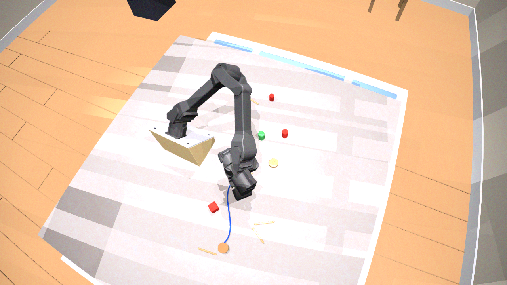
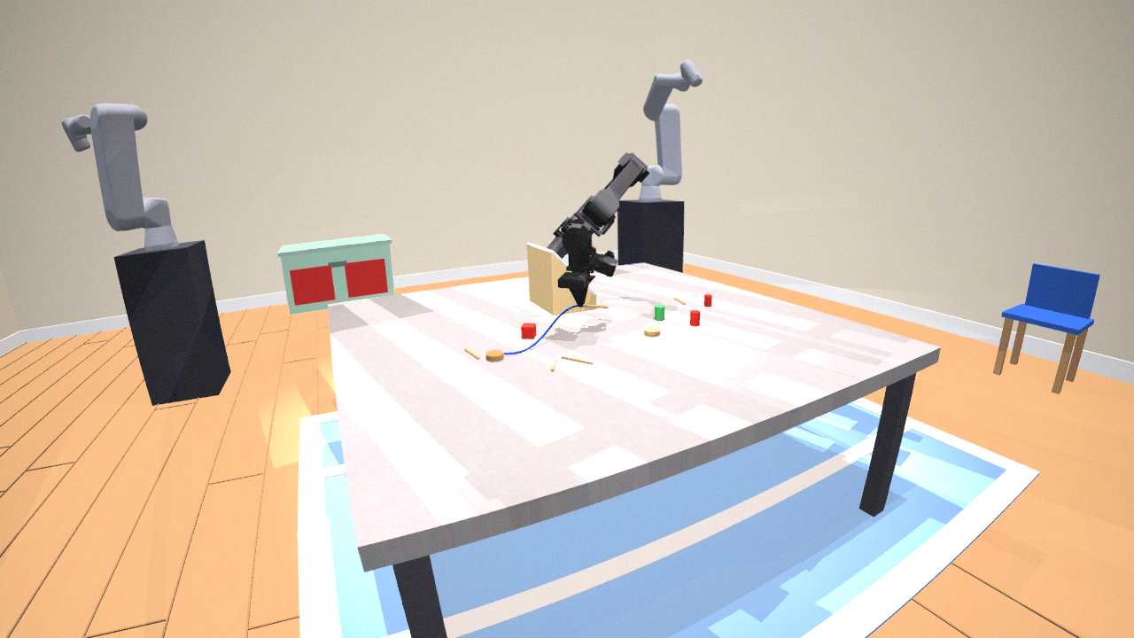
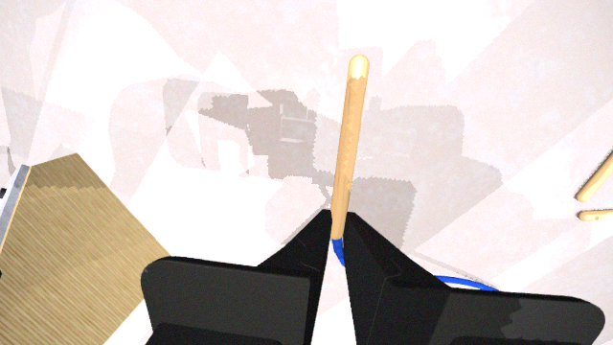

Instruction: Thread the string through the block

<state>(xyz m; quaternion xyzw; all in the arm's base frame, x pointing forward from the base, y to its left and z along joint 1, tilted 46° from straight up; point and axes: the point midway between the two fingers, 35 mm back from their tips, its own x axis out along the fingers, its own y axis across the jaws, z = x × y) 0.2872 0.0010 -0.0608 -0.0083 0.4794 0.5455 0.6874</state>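
Right now the thin wooden stick is 10 mm to the left of my gripper tip and 10 mm ahead of it. The rest, counted from my gripper tip: red cube (130 mm to the right, 60 mm below, 40 mm behind); green cylinder (240 mm to the left, 50 mm below, 10 mm behind); round wooden button (250 mm to the right, 60 mm below, 60 mm ahead).
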